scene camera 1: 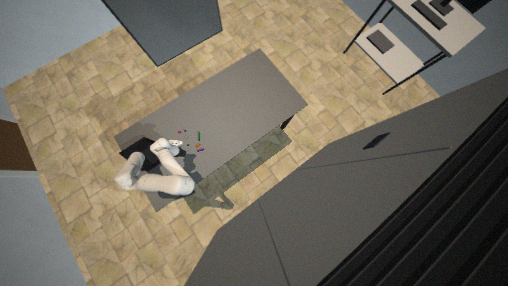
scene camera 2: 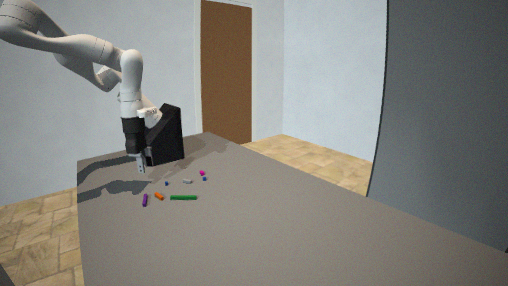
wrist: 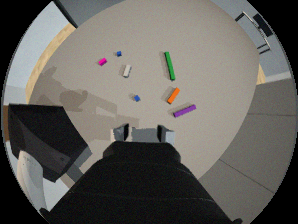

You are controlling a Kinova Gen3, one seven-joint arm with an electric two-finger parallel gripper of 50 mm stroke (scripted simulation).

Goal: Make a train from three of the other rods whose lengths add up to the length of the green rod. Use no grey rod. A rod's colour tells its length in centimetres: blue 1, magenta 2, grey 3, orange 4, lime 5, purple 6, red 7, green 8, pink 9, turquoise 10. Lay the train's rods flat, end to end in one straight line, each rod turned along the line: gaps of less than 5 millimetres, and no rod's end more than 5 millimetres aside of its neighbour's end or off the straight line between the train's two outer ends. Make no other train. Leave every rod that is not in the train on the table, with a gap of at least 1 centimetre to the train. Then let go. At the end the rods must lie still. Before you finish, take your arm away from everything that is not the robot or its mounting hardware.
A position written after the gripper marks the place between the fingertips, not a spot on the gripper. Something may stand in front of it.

Note:
In view: the gripper (scene camera 2: pixel 146 169).
The gripper shows as well in the wrist view (wrist: pixel 143 130).

